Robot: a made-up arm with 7 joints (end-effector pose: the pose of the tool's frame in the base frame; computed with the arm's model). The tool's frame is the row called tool. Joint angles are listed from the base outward.
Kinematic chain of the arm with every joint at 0, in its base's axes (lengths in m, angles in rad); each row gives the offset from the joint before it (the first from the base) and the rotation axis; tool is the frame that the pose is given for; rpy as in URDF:
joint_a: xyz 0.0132 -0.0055 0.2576 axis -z
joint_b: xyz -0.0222 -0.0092 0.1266 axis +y
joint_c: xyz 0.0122 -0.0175 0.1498 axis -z
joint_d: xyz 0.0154 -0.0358 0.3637 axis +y
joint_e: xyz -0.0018 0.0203 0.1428 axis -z
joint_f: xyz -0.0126 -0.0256 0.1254 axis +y
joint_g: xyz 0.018 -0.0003 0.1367 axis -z
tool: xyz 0.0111 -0.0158 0.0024 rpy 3.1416 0 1.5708
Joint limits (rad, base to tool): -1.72..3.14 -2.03..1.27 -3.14..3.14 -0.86..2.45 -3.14..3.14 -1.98..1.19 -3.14..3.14
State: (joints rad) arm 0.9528 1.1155 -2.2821 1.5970 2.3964 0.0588 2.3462
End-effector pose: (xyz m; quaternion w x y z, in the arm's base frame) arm 0.4373 -0.1011 0.8514 0.4656 0.7269 -0.5046 -0.0128
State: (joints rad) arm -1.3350 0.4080 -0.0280 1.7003 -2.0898 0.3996 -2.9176
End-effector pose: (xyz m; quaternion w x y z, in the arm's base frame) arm 0.1252 0.5365 0.6617 0.4784 0.2721 0.5244 -0.6498
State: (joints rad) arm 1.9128 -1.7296 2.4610 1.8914 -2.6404 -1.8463 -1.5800
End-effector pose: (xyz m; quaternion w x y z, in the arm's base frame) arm 0.0088 0.2952 0.1324 0.6151 -0.6529 -0.4332 -0.0876
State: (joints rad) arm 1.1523 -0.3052 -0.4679 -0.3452 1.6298 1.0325 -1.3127
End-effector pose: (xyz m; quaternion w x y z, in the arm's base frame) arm -0.2895 0.1747 1.1333 0.0035 0.7713 0.3942 0.4997
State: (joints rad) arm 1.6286 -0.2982 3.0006 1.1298 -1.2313 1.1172 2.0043
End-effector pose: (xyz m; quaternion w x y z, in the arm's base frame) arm -0.1119 0.5004 0.8629 0.6154 -0.1384 0.6182 -0.4691
